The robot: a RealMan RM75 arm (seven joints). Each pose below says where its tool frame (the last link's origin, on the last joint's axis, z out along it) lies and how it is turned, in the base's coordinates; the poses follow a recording.
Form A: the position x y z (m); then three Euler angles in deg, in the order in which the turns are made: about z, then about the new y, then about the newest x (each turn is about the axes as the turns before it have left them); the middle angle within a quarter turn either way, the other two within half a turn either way.
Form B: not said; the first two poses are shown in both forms.
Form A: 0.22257, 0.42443, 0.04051, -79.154, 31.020, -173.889
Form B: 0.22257, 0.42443, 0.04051, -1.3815, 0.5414, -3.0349
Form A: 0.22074, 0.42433, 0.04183, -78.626, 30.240, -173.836
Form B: 0.22074, 0.42433, 0.04183, -1.3723, 0.5278, -3.0340
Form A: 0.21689, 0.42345, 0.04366, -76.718, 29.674, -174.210
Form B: 0.21689, 0.42345, 0.04366, -1.3390, 0.5179, -3.0405
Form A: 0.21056, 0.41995, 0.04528, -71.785, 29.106, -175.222
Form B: 0.21056, 0.41995, 0.04528, -1.2529, 0.5080, -3.0582
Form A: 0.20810, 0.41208, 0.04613, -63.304, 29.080, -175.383
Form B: 0.20810, 0.41208, 0.04613, -1.1049, 0.5075, -3.0610
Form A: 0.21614, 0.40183, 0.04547, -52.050, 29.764, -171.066
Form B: 0.21614, 0.40183, 0.04547, -0.9084, 0.5195, -2.9857
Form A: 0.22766, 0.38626, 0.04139, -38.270, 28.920, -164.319
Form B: 0.22766, 0.38626, 0.04139, -0.6679, 0.5047, -2.8679
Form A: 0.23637, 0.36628, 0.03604, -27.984, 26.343, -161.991
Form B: 0.23637, 0.36628, 0.03604, -0.4884, 0.4598, -2.8273
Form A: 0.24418, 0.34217, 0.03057, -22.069, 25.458, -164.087
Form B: 0.24418, 0.34217, 0.03057, -0.3852, 0.4443, -2.8639
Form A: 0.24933, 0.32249, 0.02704, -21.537, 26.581, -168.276
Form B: 0.24933, 0.32249, 0.02704, -0.3759, 0.4639, -2.9370
